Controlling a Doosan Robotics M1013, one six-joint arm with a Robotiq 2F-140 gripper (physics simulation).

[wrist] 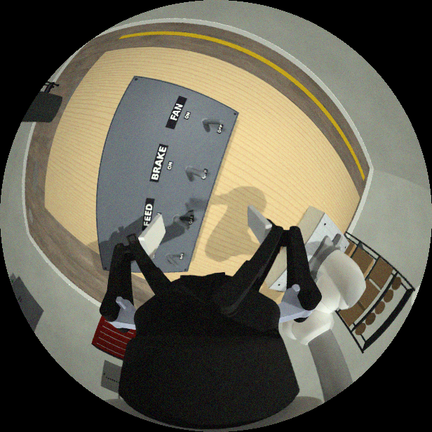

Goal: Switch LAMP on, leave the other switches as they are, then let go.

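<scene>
The grey switch panel point(120, 150) lies on the wooden table top in the wrist view. Its FAN switch point(212, 124), BRAKE switch point(196, 173) and FEED switch point(185, 218) have levers leaning to the OFF side. The LAMP switch point(174, 258) is the fourth, at the panel's lower end, close to the gripper body; its lever also seems to lean to OFF, and its label is hidden behind the left finger. My gripper point(204, 219) is open and empty, its fingers apart above the panel's lower part and the table beside it. The left finger covers part of the panel near FEED.
The pale table top point(295, 155) extends around the panel. The robot's white base point(340, 280) stands on a metal plate at the right. Beyond it is a black rack point(388, 333) with brown boxes. A red object point(113, 339) is at the lower left, a dark object point(44, 107) at the upper left.
</scene>
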